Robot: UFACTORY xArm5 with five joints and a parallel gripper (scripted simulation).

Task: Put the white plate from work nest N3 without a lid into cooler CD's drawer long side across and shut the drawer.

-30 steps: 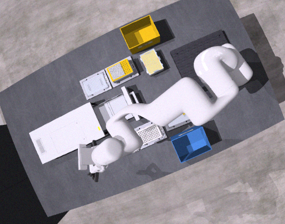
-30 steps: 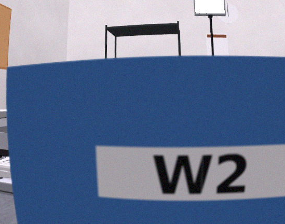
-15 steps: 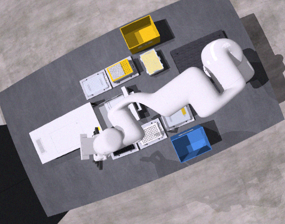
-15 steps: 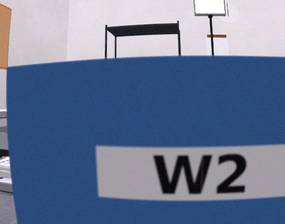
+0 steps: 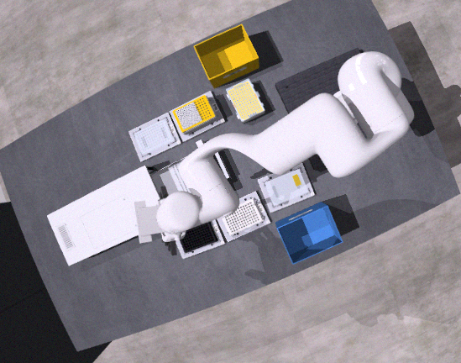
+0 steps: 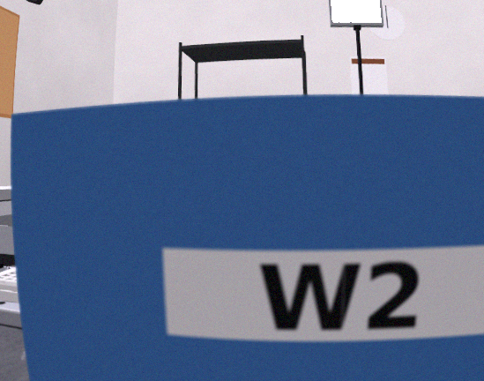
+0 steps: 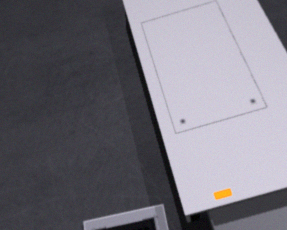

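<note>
My gripper is now 310 mm above the white plate, 160 mm past it and 90 mm to the right of it. Also, from my hand: drawer 290 mm below, 100 mm to the right, 30 mm behind; black plate 310 mm below, 100 mm to the left, 10 mm ahead; cooler CD 290 mm below, 130 mm ahead, 90 mm to the right.
</note>
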